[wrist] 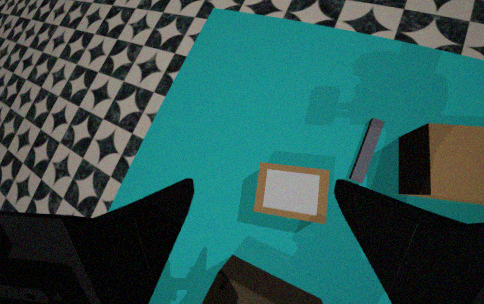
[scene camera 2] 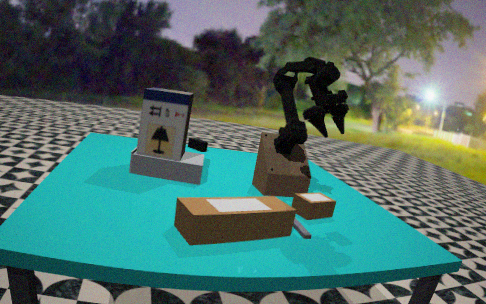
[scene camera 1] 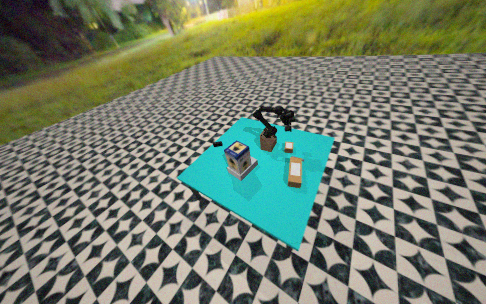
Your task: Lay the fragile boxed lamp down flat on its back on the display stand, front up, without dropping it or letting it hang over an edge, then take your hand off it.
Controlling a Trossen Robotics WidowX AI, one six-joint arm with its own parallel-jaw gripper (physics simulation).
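Pixels of known places: gripper, fingertip midpoint: [wrist: 263,185] [scene camera 2: 335,135] [scene camera 1: 291,128]; arm's base, link origin: [scene camera 2: 282,146] [scene camera 1: 266,134].
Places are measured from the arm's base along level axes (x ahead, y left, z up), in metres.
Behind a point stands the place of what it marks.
Observation:
The boxed lamp [scene camera 1: 238,158] @[y -0.045, x 0.523, z 0.113 m] [scene camera 2: 165,125] @[y -0.027, x 0.450, z 0.022 m], a tall pale box with a dark blue top band and a lamp picture, stands upright on the display stand [scene camera 1: 244,175] @[y -0.027, x 0.510, z -0.139 m] [scene camera 2: 165,168] @[y -0.008, x 0.431, z -0.130 m]. The stand is a low, light grey block. The side with the lamp picture and symbols faces scene camera 2. My gripper [scene camera 1: 288,128] @[y 0.251, x -0.060, z 0.103 m] [scene camera 2: 335,134] @[y 0.251, x -0.060, z 0.103 m] [wrist: 263,185] @[y 0.251, x -0.060, z 0.103 m] is open and empty. It hangs high, on the other side of the arm's base from the boxed lamp and well apart from it. The boxed lamp and the stand do not show in the wrist view.
A small brown box [scene camera 1: 289,147] @[y 0.267, x -0.007, z -0.114 m] [scene camera 2: 313,206] @[y 0.307, x -0.002, z -0.124 m] [wrist: 291,192] @[y 0.253, x -0.035, z -0.111 m], a long brown box [scene camera 1: 295,172] @[y 0.414, x 0.325, z -0.091 m] [scene camera 2: 235,225] @[y 0.465, x 0.307, z -0.123 m] [wrist: 457,162] @[y 0.377, x 0.174, z -0.091 m] and a thin grey bar [scene camera 2: 302,228] @[y 0.400, x 0.077, z -0.159 m] [wrist: 367,150] @[y 0.378, x 0.076, z -0.159 m] lie on the turquoise table [scene camera 1: 270,210] @[y 0.323, x 0.720, z -0.171 m] [scene camera 2: 100,225] @[y 0.423, x 0.638, z -0.171 m] [wrist: 215,100] @[y 0.401, x -0.275, z -0.171 m]. A small black block [scene camera 1: 217,144] @[y -0.569, x 0.218, z -0.137 m] [scene camera 2: 198,145] @[y -0.548, x 0.204, z -0.144 m] is behind the stand.

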